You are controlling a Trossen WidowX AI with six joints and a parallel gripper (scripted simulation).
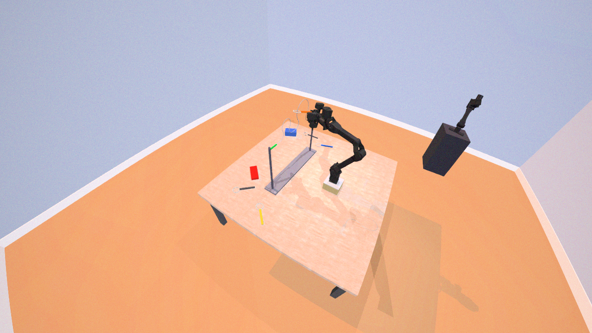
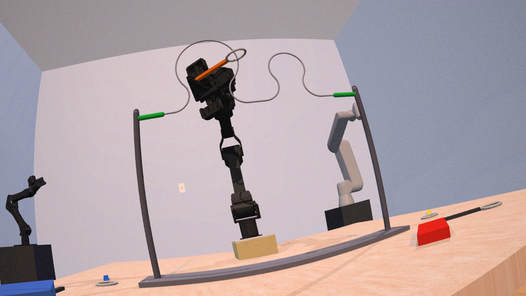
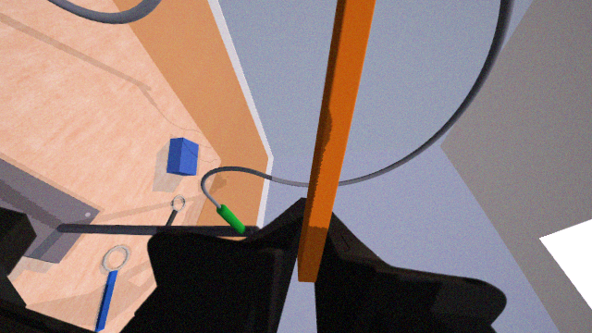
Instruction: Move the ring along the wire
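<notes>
The wire rig is 20 cm below my gripper tip, 14 cm to the left of it and 5 cm ahead of it. Round my gripper tip: orange-handled ring: 9 cm to the left, 2 cm ahead, 2 cm above; blue block: 47 cm below, 32 cm ahead, 30 cm to the right; blue-handled ring: 49 cm below, 29 cm to the right, 5 cm behind.
</notes>
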